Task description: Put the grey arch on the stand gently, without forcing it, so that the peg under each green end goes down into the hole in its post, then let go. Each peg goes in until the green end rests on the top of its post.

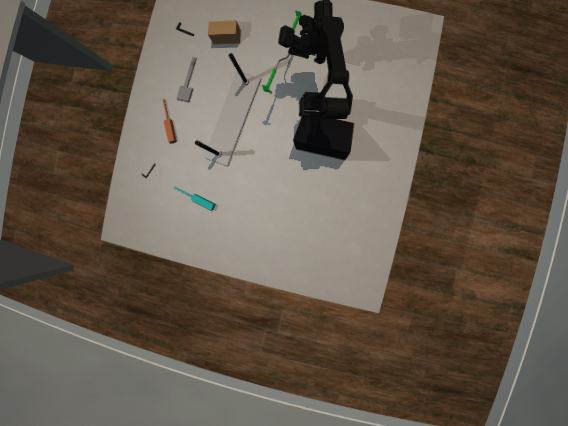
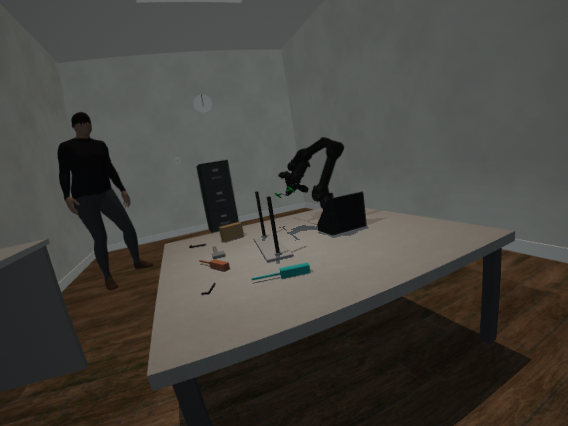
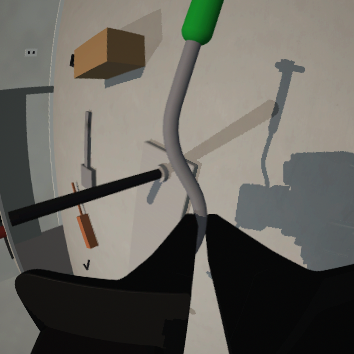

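Pixels of known places: gripper, fingertip midpoint: (image 1: 289, 52) (image 2: 286, 195) (image 3: 199, 222); arm's base, origin of the base link: (image 1: 309, 130) (image 2: 330, 207).
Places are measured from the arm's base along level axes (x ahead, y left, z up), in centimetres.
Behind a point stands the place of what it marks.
Note:
The grey arch (image 1: 283, 59) {x 16.5, y -19.0, z 9.2 cm} (image 3: 171, 117) {x 17.4, y -27.3, z 8.8 cm} has green ends; one green end (image 1: 270, 80) {x 17.4, y -9.2, z 12.1 cm} (image 3: 202, 22) {x 17.3, y -31.1, z 8.4 cm} shows clearly. My gripper (image 1: 291, 53) {x 15.9, y -22.9, z 7.4 cm} (image 2: 288, 192) {x 15.9, y -22.9, z 7.4 cm} (image 3: 199, 222) {x 15.9, y -22.9, z 7.4 cm} is shut on the arch's grey rod and holds it in the air, above the table between the stand and the arm's base. The stand's pale base plate (image 1: 232, 112) {x 34.4, y 0.9, z -10.9 cm} (image 3: 150, 220) {x 34.4, y -2.9, z -10.9 cm} lies on the table, with one black post (image 1: 238, 68) {x 33.1, y -12.9, z 3.6 cm} (image 2: 260, 215) {x 33.9, y -12.7, z 1.0 cm} (image 3: 85, 196) {x 33.0, y -13.6, z 3.5 cm} and another black post (image 1: 207, 148) {x 33.2, y 19.7, z 4.1 cm} (image 2: 273, 225) {x 34.0, y 20.2, z 1.7 cm} upright on it. The arch is apart from both posts. The pegs and post holes are too small or hidden to make out.
A brown box (image 1: 224, 32) {x 47.9, y -28.8, z -4.2 cm} (image 2: 231, 232) {x 49.8, y -27.3, z -7.9 cm} (image 3: 107, 55) {x 43.3, y -30.4, z -4.3 cm} stands beyond the stand. A grey tool (image 1: 185, 93) {x 57.8, y -0.7, z -10.8 cm} (image 3: 88, 175) {x 57.0, y -2.0, z -10.9 cm}, an orange tool (image 1: 170, 130) {x 57.5, y 16.9, z -9.3 cm} (image 2: 219, 265) {x 58.2, y 19.8, z -10.0 cm} (image 3: 87, 231) {x 57.2, y 16.3, z -10.4 cm}, a teal tool (image 1: 203, 202) {x 32.3, y 40.9, z -9.4 cm} (image 2: 295, 270) {x 33.1, y 42.3, z -10.2 cm} and two small black hex keys (image 1: 186, 30) {x 68.9, y -27.9, z -11.3 cm} (image 1: 149, 171) {x 61.9, y 37.0, z -11.6 cm} lie around it.

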